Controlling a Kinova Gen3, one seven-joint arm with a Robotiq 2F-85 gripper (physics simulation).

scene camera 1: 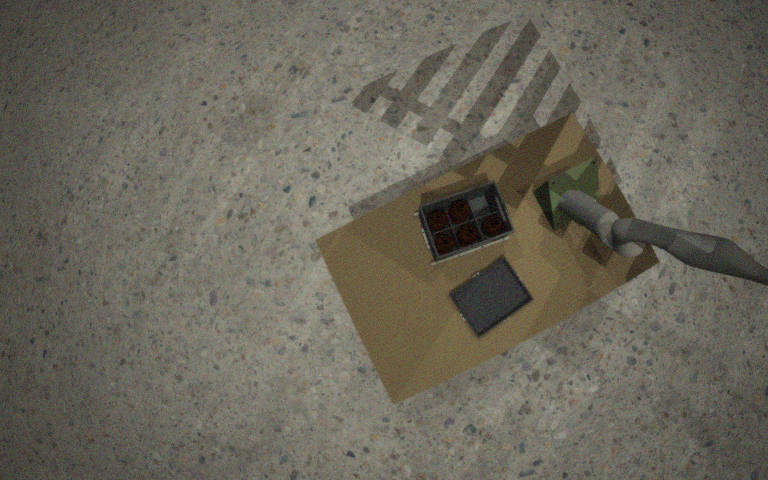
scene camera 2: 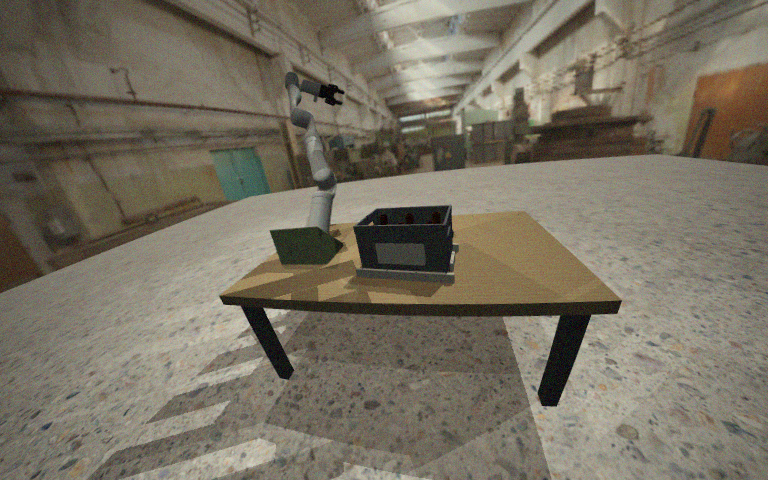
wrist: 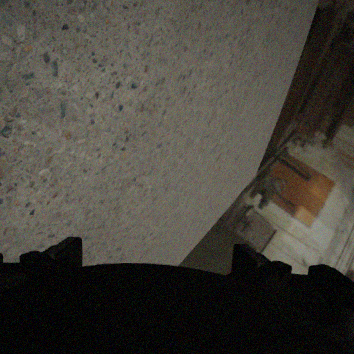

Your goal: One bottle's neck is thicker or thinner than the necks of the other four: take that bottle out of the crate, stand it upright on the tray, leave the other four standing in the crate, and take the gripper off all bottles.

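Frame: origin at the arm's base, x back, y left, z down, level; metres.
Seen in the pictures: gripper, between the fingertips: (scene camera 2: 343,98) (wrist: 156,258); arm's base, origin of its link: (scene camera 1: 568,201) (scene camera 2: 317,237).
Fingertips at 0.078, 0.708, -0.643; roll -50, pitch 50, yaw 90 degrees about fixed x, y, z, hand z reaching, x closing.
Offsets run from my fingertips to a thing's middle, as dx, dy, dz. "spot": to the spot under its first point. Level surfaces: height alone.
A dark crate @(-0.481, -0.785, +0.629) (scene camera 1: 465,252) (scene camera 2: 404,267) with six compartments stands on the table. Brown bottles stand upright in five compartments, among them bottles @(-0.564, -0.831, +0.631) (scene camera 1: 437,218) @(-0.477, -0.832, +0.631) (scene camera 1: 459,211) @(-0.575, -0.744, +0.631) (scene camera 1: 444,243) @(-0.486, -0.742, +0.631) (scene camera 1: 467,233) @(-0.392, -0.735, +0.631) (scene camera 1: 492,225); the compartment at the upper right in the first scene view holds no bottle. Their necks are too small and dark to compare. A flat dark grey tray @(spot: -0.479, -0.499, +0.712) (scene camera 1: 491,296) lies beside the crate and bears no bottle. My gripper (scene camera 2: 340,95) (wrist: 156,258) is open and empty, raised high above the table and well away from the crate. In the wrist view its fingers stand wide apart.
The wooden table @(dz +0.717) (scene camera 1: 373,294) (scene camera 2: 509,249) carries everything. A green angular block (scene camera 1: 583,175) (scene camera 2: 303,247) stands near the arm's base. A light grey ledge @(spot: -0.484, -0.889, +0.695) (scene camera 2: 404,274) runs around the crate's foot. The arm (scene camera 1: 679,240) (scene camera 2: 320,206) rises beside the green block.
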